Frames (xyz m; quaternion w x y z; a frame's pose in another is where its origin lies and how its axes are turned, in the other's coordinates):
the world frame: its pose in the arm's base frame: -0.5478 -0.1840 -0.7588 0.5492 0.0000 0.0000 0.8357
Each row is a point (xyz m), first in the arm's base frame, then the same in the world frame.
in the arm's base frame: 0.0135 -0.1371 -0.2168
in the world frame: -0.1797 -0.5338 0.5420
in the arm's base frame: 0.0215 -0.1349 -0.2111
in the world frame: -0.1808 -0.5421 0.5477
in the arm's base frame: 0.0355 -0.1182 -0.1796
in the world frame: -0.1710 -0.5615 0.5792
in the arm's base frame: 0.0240 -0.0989 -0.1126
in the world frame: -0.1488 -0.5586 0.6462
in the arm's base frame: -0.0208 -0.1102 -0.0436
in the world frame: -0.1414 -0.5130 0.7152
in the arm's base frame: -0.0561 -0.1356 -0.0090
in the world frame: -0.1507 -0.4705 0.7498
